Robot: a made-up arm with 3 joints. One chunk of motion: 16 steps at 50 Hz.
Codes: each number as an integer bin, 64 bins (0 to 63) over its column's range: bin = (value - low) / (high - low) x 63, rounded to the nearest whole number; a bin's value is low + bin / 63 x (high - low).
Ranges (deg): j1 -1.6..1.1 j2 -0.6..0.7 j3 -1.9..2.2
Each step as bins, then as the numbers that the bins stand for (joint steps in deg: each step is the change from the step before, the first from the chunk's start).
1 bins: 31 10 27
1 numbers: -0.271 -0.394 -0.143
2 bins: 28 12 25
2 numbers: -0.400 -0.352 -0.273
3 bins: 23 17 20
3 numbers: -0.614 -0.249 -0.598
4 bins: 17 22 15
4 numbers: -0.871 -0.146 -0.924
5 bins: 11 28 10
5 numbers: -1.129 -0.022 -1.249
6 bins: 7 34 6
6 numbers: -1.300 0.102 -1.510
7 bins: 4 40 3
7 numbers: -1.429 0.225 -1.705
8 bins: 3 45 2
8 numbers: -1.471 0.329 -1.770
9 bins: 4 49 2
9 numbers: -1.429 0.411 -1.770
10 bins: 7 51 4
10 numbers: -1.300 0.452 -1.640
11 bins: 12 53 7
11 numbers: -1.086 0.494 -1.444
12 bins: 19 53 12
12 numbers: -0.786 0.494 -1.119
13 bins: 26 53 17
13 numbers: -0.486 0.494 -0.794
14 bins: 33 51 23
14 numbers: -0.186 0.452 -0.403
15 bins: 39 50 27
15 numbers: 0.071 0.432 -0.143
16 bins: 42 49 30
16 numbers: 0.200 0.411 0.052
